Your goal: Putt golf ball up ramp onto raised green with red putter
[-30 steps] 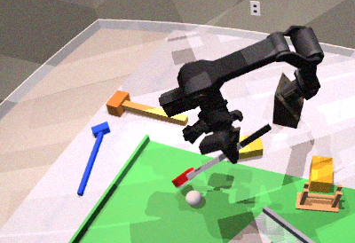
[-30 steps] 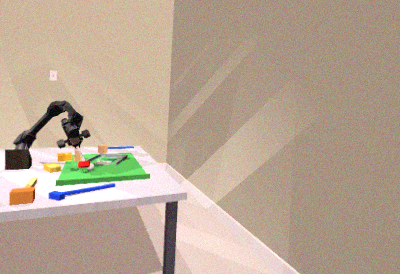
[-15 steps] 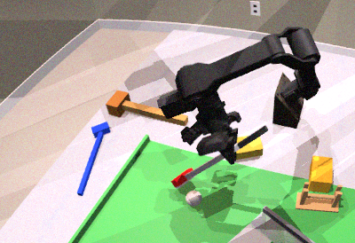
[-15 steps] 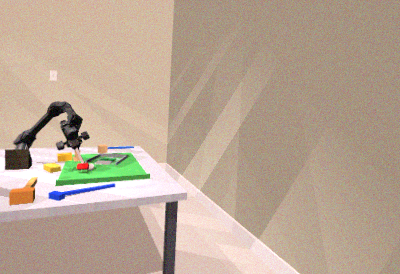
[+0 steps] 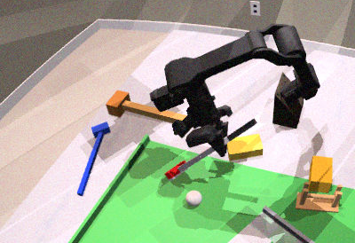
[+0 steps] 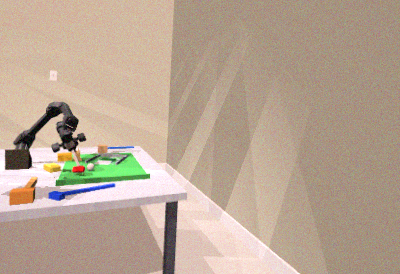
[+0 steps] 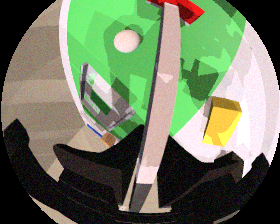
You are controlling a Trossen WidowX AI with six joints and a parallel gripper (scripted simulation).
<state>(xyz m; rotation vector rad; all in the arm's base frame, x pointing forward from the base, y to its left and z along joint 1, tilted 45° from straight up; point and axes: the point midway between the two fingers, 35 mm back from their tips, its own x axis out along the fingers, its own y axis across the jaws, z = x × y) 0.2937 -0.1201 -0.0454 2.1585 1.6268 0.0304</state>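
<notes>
Now: gripper tip 100 mm short of the white golf ball, 50 mm to the left of it and 90 mm above it. From my gripper tip the other things lie so: green mat 180 mm ahead, 80 mm to the left, 110 mm below; then wooden stand 270 mm to the left, 70 mm below; then orange block 80 mm behind, 260 mm to the left, 80 mm below.
</notes>
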